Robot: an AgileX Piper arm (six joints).
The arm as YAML. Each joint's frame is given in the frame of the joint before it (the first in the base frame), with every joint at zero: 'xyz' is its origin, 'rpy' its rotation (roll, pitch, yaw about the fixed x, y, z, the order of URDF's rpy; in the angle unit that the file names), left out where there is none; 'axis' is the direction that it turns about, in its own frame. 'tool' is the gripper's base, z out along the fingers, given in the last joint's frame.
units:
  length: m
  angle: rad
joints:
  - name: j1
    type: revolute
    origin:
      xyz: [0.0, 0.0, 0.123]
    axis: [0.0, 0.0, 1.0]
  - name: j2
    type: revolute
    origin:
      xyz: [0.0, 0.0, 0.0]
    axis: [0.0, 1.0, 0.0]
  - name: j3
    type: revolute
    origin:
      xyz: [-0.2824, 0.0, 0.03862]
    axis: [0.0, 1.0, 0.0]
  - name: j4
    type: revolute
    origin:
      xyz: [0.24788, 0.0, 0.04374]
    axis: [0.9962, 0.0, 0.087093]
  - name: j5
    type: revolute
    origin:
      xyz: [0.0, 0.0, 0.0]
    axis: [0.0, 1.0, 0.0]
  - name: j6
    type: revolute
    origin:
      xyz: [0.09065, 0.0, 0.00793]
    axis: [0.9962, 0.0, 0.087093]
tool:
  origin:
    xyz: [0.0, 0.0, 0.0]
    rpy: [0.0, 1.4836, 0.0]
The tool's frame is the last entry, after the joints.
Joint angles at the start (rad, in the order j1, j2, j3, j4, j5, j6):
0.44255, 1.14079, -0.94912, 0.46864, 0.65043, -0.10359
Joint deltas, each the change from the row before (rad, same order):
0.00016, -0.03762, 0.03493, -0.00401, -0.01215, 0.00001
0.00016, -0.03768, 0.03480, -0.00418, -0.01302, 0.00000
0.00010, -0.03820, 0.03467, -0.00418, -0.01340, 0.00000
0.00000, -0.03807, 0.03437, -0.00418, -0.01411, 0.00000
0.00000, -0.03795, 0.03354, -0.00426, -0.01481, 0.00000
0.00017, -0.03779, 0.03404, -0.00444, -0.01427, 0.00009
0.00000, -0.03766, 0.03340, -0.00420, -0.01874, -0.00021
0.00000, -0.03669, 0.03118, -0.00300, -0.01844, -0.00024
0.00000, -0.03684, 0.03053, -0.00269, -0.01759, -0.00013
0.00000, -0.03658, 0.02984, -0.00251, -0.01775, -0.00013
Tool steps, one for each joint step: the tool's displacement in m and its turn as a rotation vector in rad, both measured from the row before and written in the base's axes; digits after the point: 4 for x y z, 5 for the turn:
-0.0082, -0.0045, -0.0018, 0.00169, -0.01418, -0.00487
-0.0080, -0.0045, -0.0021, 0.00194, -0.01516, -0.00520
-0.0080, -0.0045, -0.0023, 0.00238, -0.01608, -0.00540
-0.0077, -0.0044, -0.0025, 0.00274, -0.01683, -0.00577
-0.0075, -0.0043, -0.0026, 0.00325, -0.01810, -0.00603
-0.0074, -0.0042, -0.0031, 0.00271, -0.01709, -0.00563
-0.0069, -0.0042, -0.0030, 0.00459, -0.02135, -0.00752
-0.0065, -0.0039, -0.0027, 0.00613, -0.02174, -0.00744
-0.0064, -0.0038, -0.0028, 0.00656, -0.02156, -0.00714
-0.0062, -0.0037, -0.0029, 0.00702, -0.02200, -0.00720

